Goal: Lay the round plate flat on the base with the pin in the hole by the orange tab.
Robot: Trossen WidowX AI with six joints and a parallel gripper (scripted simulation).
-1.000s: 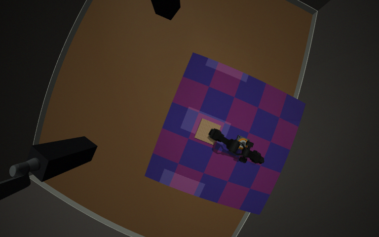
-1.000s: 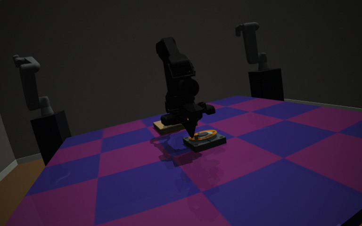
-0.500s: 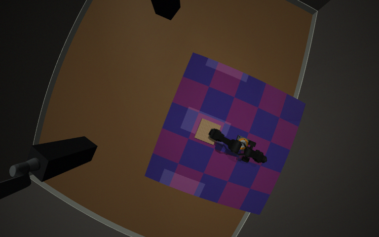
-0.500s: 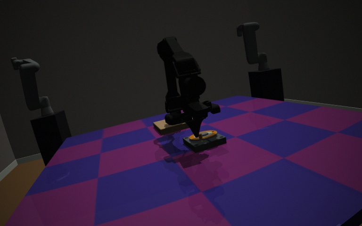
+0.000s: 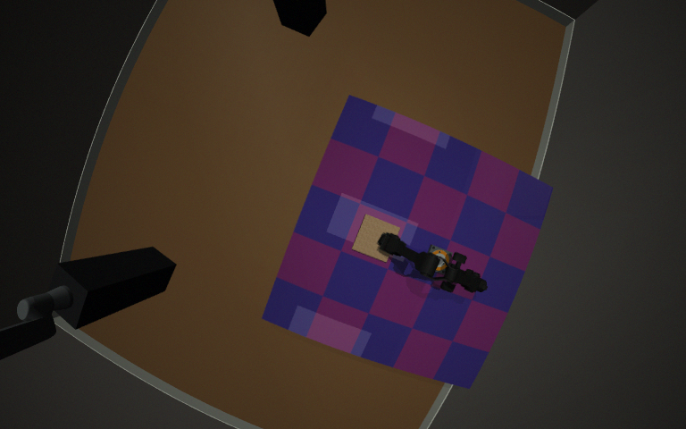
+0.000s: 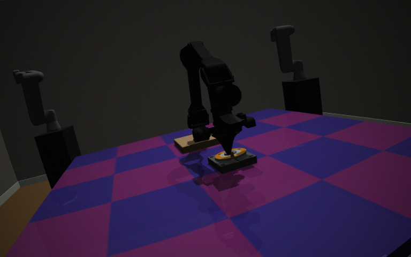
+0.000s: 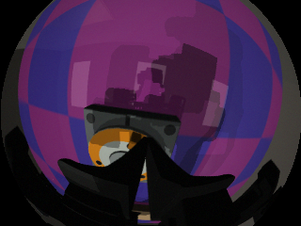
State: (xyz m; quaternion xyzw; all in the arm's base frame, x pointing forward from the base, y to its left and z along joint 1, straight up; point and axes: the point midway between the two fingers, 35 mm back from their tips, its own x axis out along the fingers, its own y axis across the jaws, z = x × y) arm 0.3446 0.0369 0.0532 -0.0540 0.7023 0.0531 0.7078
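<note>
Right now my gripper tip is 5 cm past the dark square base, 3 cm above it and 2 cm to the right of it.
</note>
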